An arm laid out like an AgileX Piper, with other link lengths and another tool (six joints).
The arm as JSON. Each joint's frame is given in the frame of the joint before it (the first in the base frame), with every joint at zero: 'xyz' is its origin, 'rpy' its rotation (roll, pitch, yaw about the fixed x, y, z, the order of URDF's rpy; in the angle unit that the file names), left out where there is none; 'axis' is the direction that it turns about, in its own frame. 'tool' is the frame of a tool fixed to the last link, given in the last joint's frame.
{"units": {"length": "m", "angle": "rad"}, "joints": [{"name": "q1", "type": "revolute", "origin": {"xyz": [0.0, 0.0, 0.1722]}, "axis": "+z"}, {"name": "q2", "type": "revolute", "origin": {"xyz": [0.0, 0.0, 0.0]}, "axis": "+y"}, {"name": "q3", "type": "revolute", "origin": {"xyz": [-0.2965, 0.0, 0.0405]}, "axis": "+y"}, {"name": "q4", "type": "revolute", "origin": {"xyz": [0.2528, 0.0, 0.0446]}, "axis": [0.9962, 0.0, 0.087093]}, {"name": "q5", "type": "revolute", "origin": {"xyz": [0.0, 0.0, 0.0]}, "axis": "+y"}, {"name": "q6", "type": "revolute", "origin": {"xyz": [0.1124, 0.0, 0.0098]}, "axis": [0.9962, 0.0, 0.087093]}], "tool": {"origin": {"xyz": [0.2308, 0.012, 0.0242], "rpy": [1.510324, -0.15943, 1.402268]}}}
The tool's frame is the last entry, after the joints.
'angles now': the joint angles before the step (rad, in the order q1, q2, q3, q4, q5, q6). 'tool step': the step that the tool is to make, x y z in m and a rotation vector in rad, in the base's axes. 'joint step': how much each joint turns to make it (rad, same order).
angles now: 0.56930, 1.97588, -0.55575, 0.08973, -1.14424, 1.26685
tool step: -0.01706, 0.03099, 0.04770, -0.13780, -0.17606, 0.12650
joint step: -0.00001, -0.08449, 0.00000, -0.10347, 0.00367, -0.18448
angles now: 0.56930, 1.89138, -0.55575, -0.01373, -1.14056, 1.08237
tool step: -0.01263, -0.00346, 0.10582, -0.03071, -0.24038, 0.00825
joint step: 0.00001, -0.18935, 0.00357, -0.00636, 0.00184, -0.15266
